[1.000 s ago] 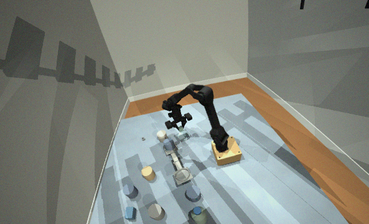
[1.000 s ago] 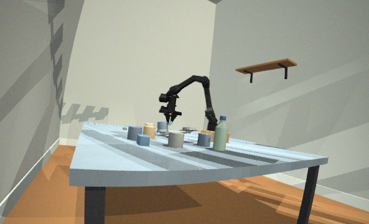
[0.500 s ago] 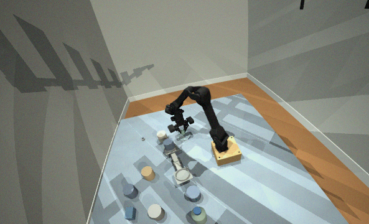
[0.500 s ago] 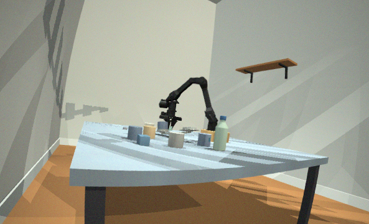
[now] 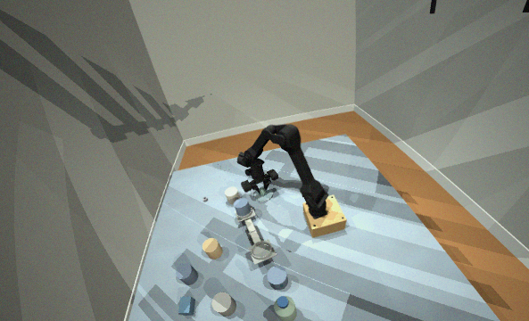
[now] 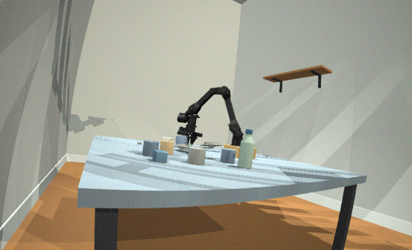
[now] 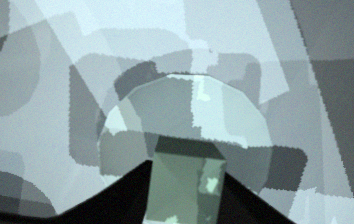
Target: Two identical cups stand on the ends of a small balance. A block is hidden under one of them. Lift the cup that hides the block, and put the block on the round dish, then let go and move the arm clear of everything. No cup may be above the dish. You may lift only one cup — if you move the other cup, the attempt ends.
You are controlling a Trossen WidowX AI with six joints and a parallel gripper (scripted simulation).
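Now: the green block 1 cm above my gripper tip. From my gripper tip the other things lie so: balance beam (11 cm ahead, 24 cm to the left, 2 cm above); then nut (32 cm ahead, 10 cm to the right, 1 cm below); then white round dish (2 cm below).
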